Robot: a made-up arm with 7 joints.
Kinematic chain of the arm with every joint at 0, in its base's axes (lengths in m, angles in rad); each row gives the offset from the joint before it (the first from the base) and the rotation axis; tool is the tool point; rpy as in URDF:
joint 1: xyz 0 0 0.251 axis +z
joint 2: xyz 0 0 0 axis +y
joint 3: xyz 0 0 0.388 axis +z
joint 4: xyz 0.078 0 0 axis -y
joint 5: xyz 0.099 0 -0.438 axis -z
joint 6: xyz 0 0 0 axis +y
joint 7: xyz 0.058 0 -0.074 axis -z
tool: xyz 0 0 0 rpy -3.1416 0 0
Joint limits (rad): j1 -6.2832..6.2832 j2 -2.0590..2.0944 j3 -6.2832..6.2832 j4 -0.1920..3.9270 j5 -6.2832..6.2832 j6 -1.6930..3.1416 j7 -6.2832..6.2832
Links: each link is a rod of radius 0.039 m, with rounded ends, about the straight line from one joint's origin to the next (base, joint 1, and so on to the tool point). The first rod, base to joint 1, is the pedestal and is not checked.
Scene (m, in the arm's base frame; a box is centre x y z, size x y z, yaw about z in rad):
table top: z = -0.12
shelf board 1: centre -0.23 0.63 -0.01 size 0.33 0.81 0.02 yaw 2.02
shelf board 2: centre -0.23 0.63 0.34 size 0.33 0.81 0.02 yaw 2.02
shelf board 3: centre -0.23 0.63 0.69 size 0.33 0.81 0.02 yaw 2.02
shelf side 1: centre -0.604 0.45 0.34 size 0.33 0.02 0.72 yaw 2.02
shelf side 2: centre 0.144 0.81 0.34 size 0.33 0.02 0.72 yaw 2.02
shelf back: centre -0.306 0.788 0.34 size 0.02 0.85 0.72 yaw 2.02
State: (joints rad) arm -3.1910 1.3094 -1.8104 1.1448 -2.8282 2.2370 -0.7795
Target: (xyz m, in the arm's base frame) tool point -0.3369 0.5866 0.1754
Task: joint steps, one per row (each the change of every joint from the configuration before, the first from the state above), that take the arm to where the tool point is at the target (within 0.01 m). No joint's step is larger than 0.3 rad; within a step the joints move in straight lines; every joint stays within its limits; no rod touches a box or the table.
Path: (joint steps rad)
1: 0.1267 0.0719 -0.0990 -0.2375 0.0441 0.0631 0.0000
2: 0.1267 0.0719 -0.0989 -0.2375 0.0441 0.0631 0.0000
3: 0.1266 0.0718 -0.0990 -0.2375 0.0441 0.0630 0.0000
4: 0.0376 -0.0093 0.2701 -0.0434 -0.0576 0.0105 0.0000
5: 0.0375 -0.0094 0.2700 -0.0435 -0.0577 0.0105 0.0000
6: 0.0375 -0.0093 0.2701 -0.0435 -0.0576 0.0105 0.0000
7: -0.1779 0.0326 -0.0379 0.2885 -0.0091 -0.0806 0.0000
8: -0.1779 0.0326 -0.0379 0.2885 -0.0090 -0.0807 0.0000
9: -0.1779 0.0326 -0.0379 0.2885 -0.0091 -0.0806 0.0000

